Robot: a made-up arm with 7 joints.
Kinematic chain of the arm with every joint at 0, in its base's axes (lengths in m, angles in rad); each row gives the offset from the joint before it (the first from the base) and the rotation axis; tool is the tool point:
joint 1: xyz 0 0 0.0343 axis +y
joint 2: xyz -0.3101 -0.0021 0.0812 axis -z
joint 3: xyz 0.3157 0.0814 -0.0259 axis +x
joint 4: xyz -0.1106 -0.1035 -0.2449 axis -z
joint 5: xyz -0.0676 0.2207 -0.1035 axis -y
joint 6: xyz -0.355 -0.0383 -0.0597 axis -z
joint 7: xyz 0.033 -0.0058 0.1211 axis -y
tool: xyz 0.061 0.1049 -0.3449
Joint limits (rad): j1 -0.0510..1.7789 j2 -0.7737..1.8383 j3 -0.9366..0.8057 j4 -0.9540..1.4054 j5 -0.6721..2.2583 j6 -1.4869..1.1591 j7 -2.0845..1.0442
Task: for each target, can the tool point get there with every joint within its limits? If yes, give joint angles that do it. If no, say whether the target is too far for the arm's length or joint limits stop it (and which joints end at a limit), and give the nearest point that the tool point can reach.
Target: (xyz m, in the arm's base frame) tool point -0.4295 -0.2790 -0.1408
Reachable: yes | joints 1.3679 1.5090 0.0004 -0.4737 1.8598 -0.2533 0.1127
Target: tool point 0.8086 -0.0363 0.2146
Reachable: no: joint limits stop it (at a limit: joint 1, joint 3, joint 4) | nearest point 0.7123 -0.0333 0.1651 | short by 0.108 m
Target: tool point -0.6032 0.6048 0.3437
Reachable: yes | joints 1.3467 0.2350 0.3488 0.1137 0.2865 0.1207 -0.8265
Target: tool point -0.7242 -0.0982 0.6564
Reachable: yes | joints 1.4634 0.9362 -0.2075 -0.6203 0.4998 -1.2528 -0.7910
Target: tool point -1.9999 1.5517 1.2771
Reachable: no: too far | nearest point -0.9005 0.7259 0.5939 | short by 1.535 m
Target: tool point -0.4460 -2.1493 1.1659
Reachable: no: too far | nearest point -0.2643 -0.9513 0.7048 | short by 1.296 m
